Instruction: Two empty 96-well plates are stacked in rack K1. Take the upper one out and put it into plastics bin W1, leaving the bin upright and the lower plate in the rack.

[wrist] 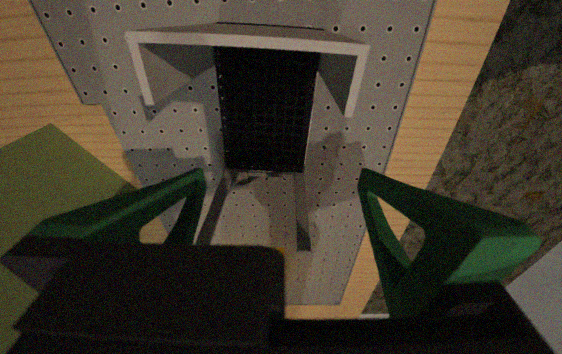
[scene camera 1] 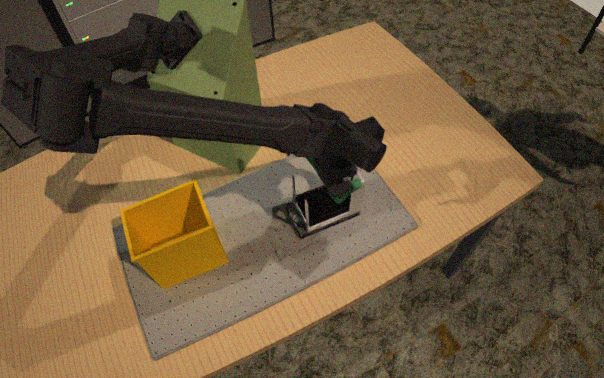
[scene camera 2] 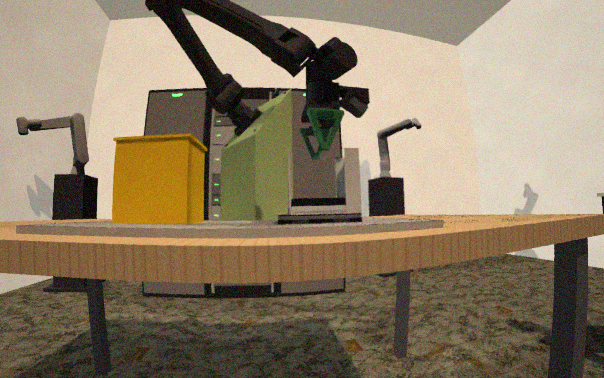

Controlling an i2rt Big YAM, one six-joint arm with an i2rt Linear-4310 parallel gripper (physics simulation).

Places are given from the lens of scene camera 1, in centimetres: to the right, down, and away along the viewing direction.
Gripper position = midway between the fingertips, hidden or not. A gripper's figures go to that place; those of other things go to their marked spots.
my gripper (scene camera 1: 328, 185): 6, -1, 85
yellow bin W1 (scene camera 1: 171, 235): -32, 11, 92
